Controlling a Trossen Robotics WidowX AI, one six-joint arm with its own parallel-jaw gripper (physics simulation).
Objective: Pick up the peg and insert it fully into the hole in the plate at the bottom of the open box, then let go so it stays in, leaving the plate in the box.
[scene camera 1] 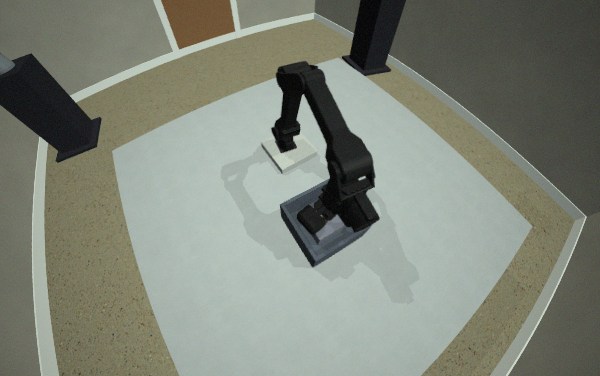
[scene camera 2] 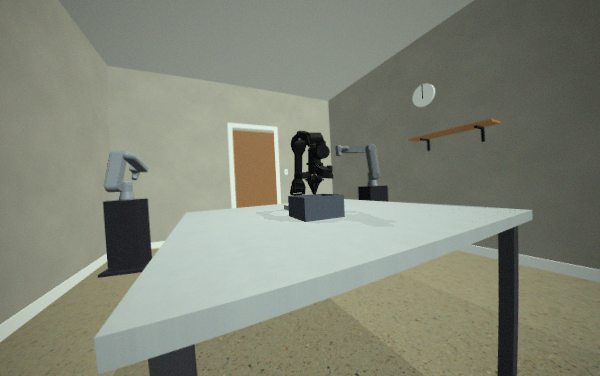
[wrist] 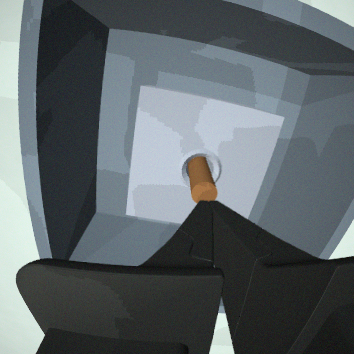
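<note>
The orange-brown peg stands with its lower end in the round hole of the pale plate; its upper part sticks out of the hole. How deep it sits cannot be told. The plate lies on the floor of the open blue-grey box. My gripper is shut and empty, its fingertips together. In the wrist view the tips are right beside the peg's top end, partly overlapping its edge; contact cannot be told. In scene camera 2 they point down just above the box's rim.
The box's walls surround the plate and stand close around the fingers. The arm's white base plate is on the table behind the box. Two grey arms stand on dark pedestals beyond the table.
</note>
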